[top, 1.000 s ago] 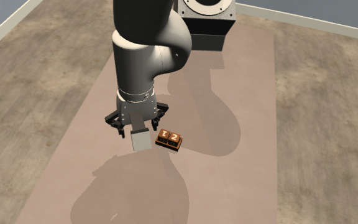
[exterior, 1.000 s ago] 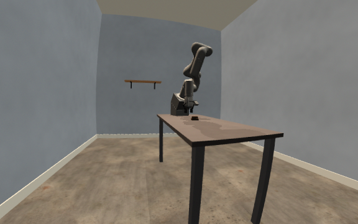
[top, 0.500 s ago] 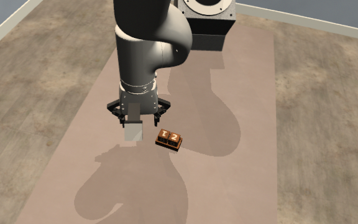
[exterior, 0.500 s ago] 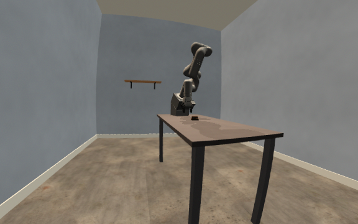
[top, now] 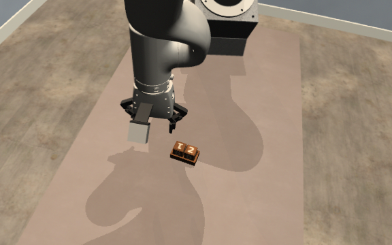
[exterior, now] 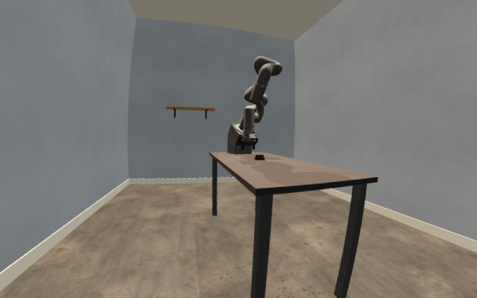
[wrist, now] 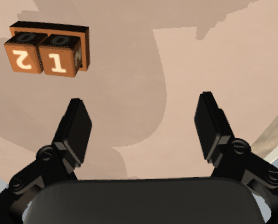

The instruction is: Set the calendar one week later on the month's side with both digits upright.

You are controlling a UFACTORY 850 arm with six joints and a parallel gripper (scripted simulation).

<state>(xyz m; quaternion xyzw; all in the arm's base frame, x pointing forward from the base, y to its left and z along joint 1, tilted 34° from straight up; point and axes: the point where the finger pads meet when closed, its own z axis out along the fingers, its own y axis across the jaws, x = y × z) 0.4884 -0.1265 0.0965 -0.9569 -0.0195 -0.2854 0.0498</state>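
My gripper is now 110 mm to the right of the wooden cube, 60 mm above it and 20 mm short of it. Round my hand: wooden tray (90 mm to the left, 80 mm below, 20 mm ahead).
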